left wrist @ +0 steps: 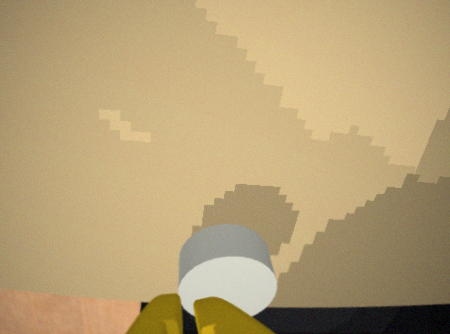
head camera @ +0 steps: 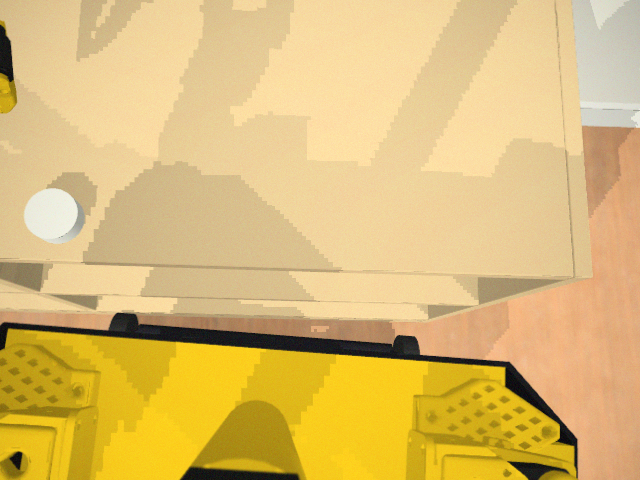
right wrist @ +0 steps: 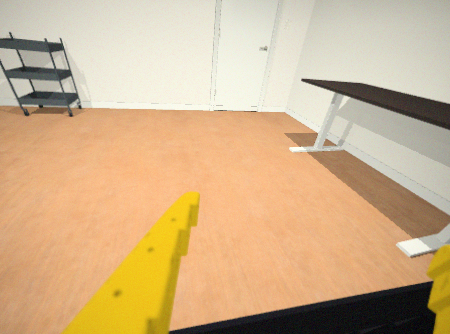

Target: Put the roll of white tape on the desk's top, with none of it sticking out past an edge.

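Observation:
The roll of white tape (head camera: 51, 214) (left wrist: 227, 282) lies flat on the light wooden top (head camera: 454, 222) (left wrist: 100, 200) of a shelved unit, at the left of the head view, a little inside the front edge. The dark desk (right wrist: 385, 97) with white legs stands at the right of the right wrist view. My left gripper (left wrist: 188, 301) is shut and empty; its tips overlap the roll's near rim in the left wrist view, and the gap to it is unclear. In the head view, part of my left arm shows at the left edge. My right gripper (right wrist: 316, 226) is open and empty over the floor.
The wooden unit's front stands close before my yellow cart base (head camera: 206, 392). Wood floor (head camera: 615, 335) (right wrist: 200, 150) lies right of the unit. A dark three-tier shelf cart (right wrist: 37, 73) and a white door (right wrist: 242, 60) are at the far wall.

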